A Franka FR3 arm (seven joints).
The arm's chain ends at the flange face. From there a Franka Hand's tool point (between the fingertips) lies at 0.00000 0.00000 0.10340 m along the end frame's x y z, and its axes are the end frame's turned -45 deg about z.
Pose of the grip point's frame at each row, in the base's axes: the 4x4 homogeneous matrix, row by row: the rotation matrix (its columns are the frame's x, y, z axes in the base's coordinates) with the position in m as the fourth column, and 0 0 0 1 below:
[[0.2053 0.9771 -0.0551 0.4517], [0.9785 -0.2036 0.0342 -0.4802], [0.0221 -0.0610 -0.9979 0.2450], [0 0 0 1]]
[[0.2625 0.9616 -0.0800 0.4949], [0.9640 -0.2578 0.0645 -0.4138], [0.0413 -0.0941 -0.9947 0.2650], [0 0 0 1]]
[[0.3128 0.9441 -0.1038 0.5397], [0.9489 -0.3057 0.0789 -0.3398], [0.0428 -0.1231 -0.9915 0.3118], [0 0 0 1]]
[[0.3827 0.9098 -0.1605 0.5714], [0.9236 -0.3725 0.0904 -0.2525], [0.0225 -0.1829 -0.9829 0.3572], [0 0 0 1]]
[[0.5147 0.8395 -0.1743 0.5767], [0.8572 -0.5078 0.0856 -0.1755], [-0.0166 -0.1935 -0.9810 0.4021], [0 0 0 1]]
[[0.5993 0.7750 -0.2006 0.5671], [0.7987 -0.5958 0.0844 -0.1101], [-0.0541 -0.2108 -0.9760 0.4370], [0 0 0 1]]
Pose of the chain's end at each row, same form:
[[0.8361 0.5457 -0.0551 0.4574], [0.5479 -0.8359 0.0342 -0.4837], [-0.0275 -0.0588 -0.9979 0.3482], [0 0 0 1]]
[[0.8656 0.4943 -0.0800 0.5032], [0.4994 -0.8639 0.0645 -0.4205], [-0.0373 -0.0957 -0.9947 0.3679], [0 0 0 1]]
[[0.8888 0.4464 -0.1038 0.5504], [0.4548 -0.8871 0.0789 -0.3480], [-0.0568 -0.1173 -0.9915 0.4143], [0 0 0 1]]
[[0.9139 0.3727 -0.1605 0.5880], [0.3897 -0.9165 0.0904 -0.2618], [-0.1134 -0.1452 -0.9829 0.4588], [0 0 0 1]]
[[0.9576 0.2297 -0.1743 0.5947], [0.2471 -0.9652 0.0856 -0.1844], [-0.1486 -0.1251 -0.9810 0.5035], [0 0 0 1]]
[[0.9718 0.1242 -0.2006 0.5878], [0.1435 -0.9861 0.0844 -0.1188], [-0.1873 -0.1108 -0.9760 0.5379], [0 0 0 1]]

